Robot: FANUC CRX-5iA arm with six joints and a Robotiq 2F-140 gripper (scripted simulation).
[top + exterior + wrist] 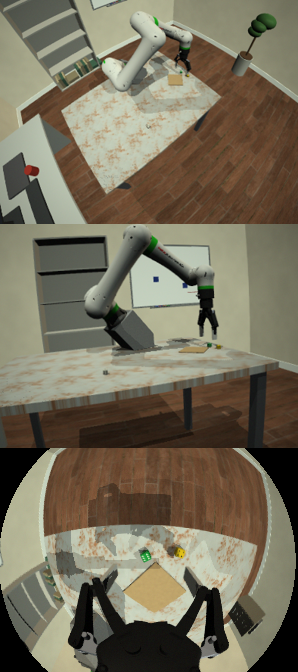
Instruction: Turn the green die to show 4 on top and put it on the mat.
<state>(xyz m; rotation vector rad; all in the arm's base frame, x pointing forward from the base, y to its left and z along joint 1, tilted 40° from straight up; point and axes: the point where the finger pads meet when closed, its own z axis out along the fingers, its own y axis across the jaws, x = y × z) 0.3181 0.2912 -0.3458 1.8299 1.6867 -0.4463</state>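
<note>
Right now my hand is 50 mm above the green die, 20 mm to the right of it and 10 mm past it. The rest, counted from my hand: tan mat (100 mm to the right, 60 mm below); then grey die (640 mm to the right, 150 mm ahead, 50 mm below); then yellow die (70 mm ahead, 50 mm below, 20 mm to the left).
</note>
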